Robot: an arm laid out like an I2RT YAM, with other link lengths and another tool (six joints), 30 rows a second.
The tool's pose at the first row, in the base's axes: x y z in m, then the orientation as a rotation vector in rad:
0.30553 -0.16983 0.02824 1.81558 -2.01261 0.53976
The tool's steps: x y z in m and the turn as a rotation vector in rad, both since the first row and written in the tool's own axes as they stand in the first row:
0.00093 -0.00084 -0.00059 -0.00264 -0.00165 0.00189
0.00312 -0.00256 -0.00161 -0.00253 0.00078 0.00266
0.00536 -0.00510 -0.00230 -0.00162 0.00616 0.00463
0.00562 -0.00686 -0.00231 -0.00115 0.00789 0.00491
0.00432 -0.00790 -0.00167 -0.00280 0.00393 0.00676
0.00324 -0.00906 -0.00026 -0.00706 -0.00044 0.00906
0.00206 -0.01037 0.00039 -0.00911 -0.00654 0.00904
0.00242 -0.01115 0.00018 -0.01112 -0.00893 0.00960
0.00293 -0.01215 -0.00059 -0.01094 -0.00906 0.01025
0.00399 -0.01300 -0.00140 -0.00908 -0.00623 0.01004
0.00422 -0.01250 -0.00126 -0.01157 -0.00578 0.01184
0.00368 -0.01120 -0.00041 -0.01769 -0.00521 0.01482
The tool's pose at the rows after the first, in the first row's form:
0.30629 -0.17040 0.02925 1.81334 -2.01538 0.53608
0.30781 -0.17189 0.03131 1.81120 -2.01458 0.53838
0.31013 -0.17368 0.03314 1.80658 -2.01312 0.54427
0.31186 -0.17406 0.03334 1.80552 -2.01230 0.54625
0.31301 -0.17338 0.03215 1.80534 -2.01663 0.54180
0.31424 -0.17330 0.03043 1.80347 -2.02146 0.53428
0.31564 -0.17276 0.02930 1.80606 -2.02525 0.52711
0.31639 -0.17303 0.02969 1.80585 -2.02720 0.52313
0.31735 -0.17316 0.03065 1.80544 -2.02795 0.52341
0.31811 -0.17372 0.03191 1.80497 -2.02606 0.52768
0.31759 -0.17394 0.03190 1.80159 -2.02736 0.52583
0.31633 -0.17380 0.03085 1.79493 -2.02942 0.52043

